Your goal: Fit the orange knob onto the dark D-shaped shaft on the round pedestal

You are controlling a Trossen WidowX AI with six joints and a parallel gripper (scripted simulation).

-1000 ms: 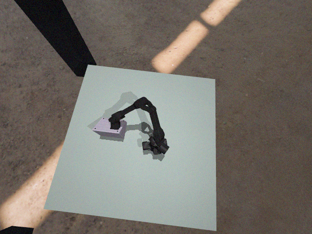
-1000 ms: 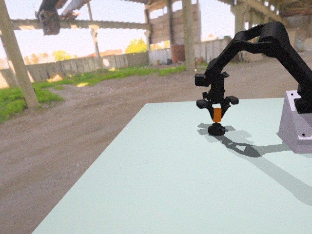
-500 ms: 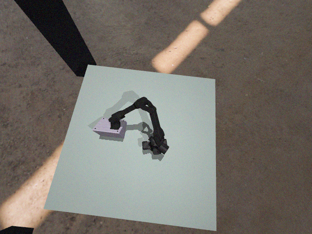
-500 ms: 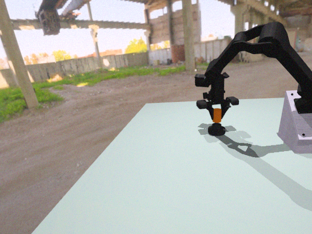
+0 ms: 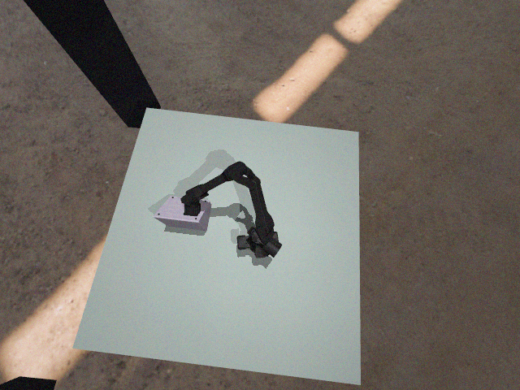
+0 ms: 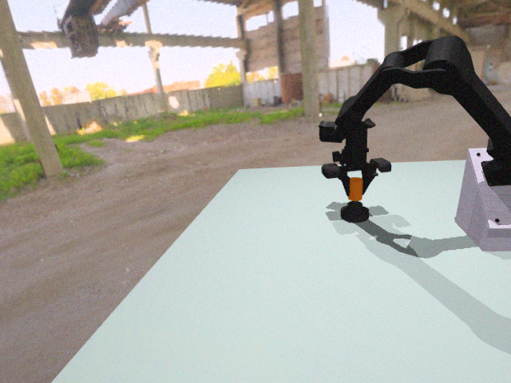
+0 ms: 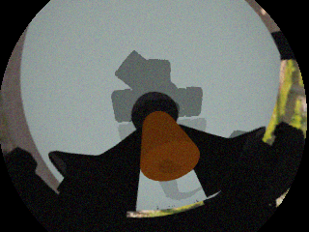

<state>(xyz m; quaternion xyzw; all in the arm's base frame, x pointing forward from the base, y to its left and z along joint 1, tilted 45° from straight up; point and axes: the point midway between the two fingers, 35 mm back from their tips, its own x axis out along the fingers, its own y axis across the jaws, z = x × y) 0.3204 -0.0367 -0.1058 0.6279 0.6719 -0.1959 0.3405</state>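
Right now the orange knob is 20 mm above my gripper tip. From my gripper tip the other things lie so: dark round pedestal 40 mm below.
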